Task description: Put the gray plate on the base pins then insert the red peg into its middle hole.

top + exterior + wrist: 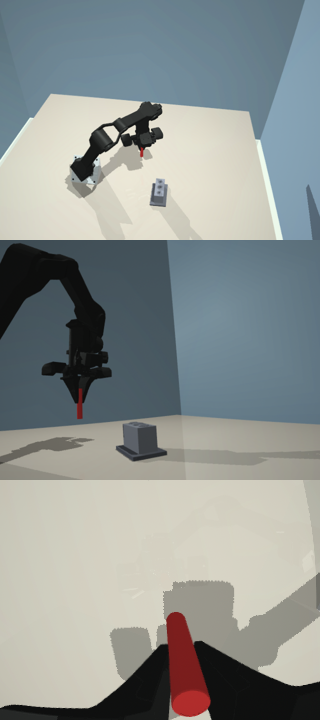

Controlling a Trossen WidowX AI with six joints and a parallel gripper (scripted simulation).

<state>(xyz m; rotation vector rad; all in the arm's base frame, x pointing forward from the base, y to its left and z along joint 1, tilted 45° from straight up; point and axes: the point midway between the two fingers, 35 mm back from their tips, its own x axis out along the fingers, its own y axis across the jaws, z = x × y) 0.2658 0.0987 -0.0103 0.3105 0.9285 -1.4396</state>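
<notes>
Now: the gray plate 180 mm to the right of my gripper tip, 80 mm ahead of it and 60 mm below it. From my gripper tip the other things lie so: dark base: 180 mm to the right, 100 mm below, 80 mm ahead; then red peg: right at my gripper tip.
</notes>
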